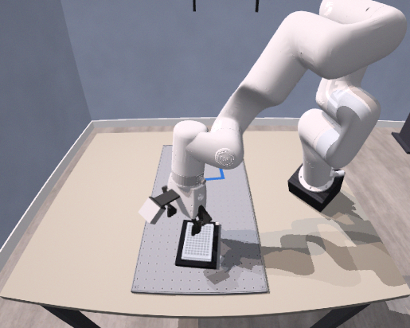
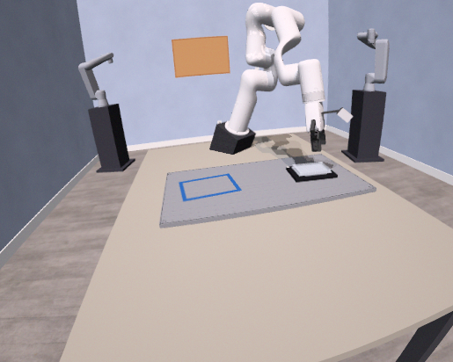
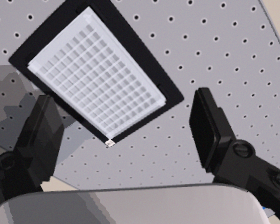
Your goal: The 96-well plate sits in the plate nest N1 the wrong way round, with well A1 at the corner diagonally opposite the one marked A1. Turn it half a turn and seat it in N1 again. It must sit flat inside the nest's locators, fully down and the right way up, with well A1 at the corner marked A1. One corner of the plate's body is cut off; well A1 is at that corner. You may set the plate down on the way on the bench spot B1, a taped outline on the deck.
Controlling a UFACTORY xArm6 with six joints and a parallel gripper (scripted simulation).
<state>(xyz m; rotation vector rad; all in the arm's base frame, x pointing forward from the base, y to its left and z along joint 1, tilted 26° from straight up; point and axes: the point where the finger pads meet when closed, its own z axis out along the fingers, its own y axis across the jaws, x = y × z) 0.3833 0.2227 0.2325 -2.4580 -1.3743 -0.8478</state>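
Now: hand 40 mm past the 96-well plate, 10 mm to the left of it and 110 mm above it. The rest, counted from my hand: white A1 mark: 80 mm behind, 90 mm to the right, 110 mm below; black plate nest N1: 40 mm behind, 10 mm to the right, 120 mm below.
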